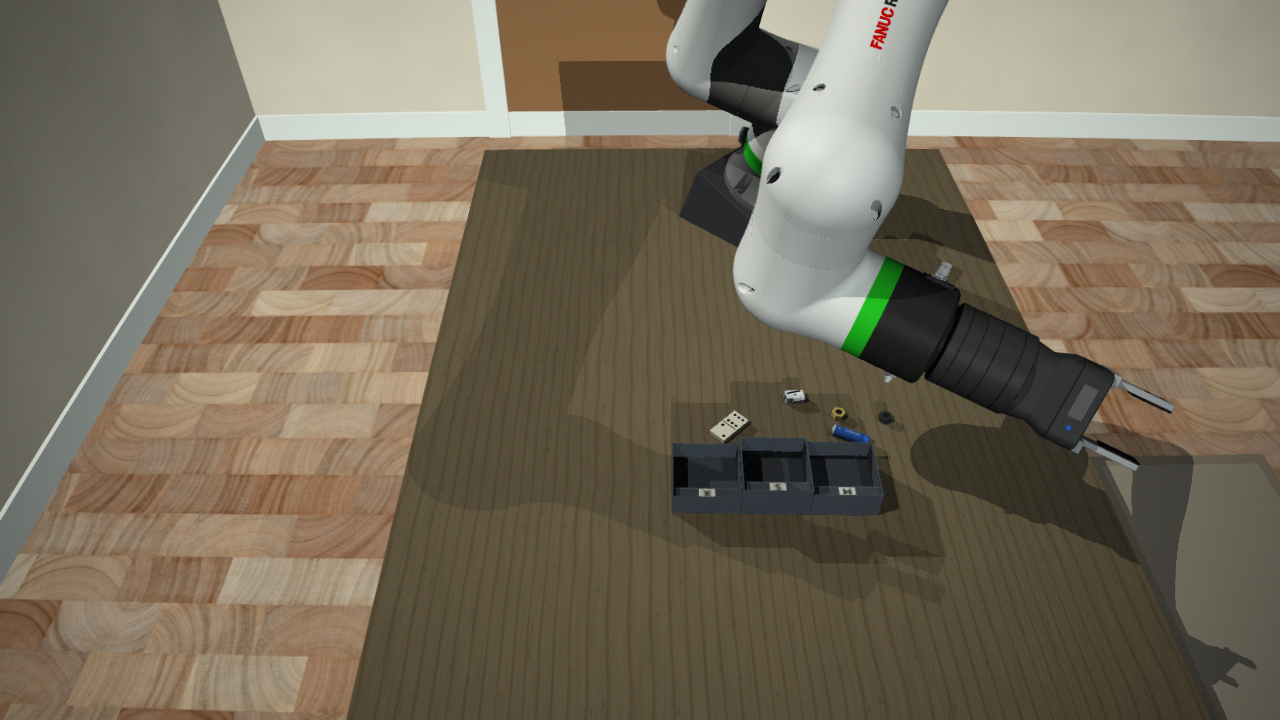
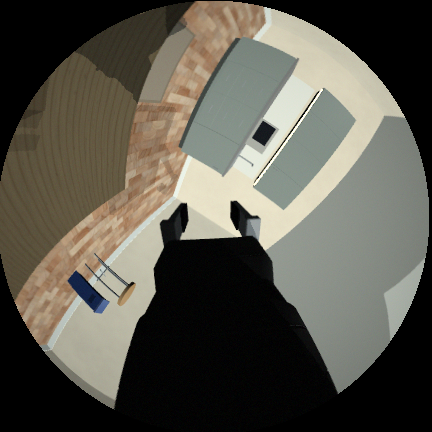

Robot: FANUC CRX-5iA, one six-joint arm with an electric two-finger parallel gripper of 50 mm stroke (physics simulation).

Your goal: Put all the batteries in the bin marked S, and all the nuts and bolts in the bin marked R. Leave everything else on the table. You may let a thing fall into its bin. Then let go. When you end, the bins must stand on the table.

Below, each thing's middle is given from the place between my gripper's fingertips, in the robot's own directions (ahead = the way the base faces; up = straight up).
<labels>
Now: hand 310 mm to the left of the three joined dark bins (image 1: 761, 475), 280 mm above it and 130 mm past it.
</labels>
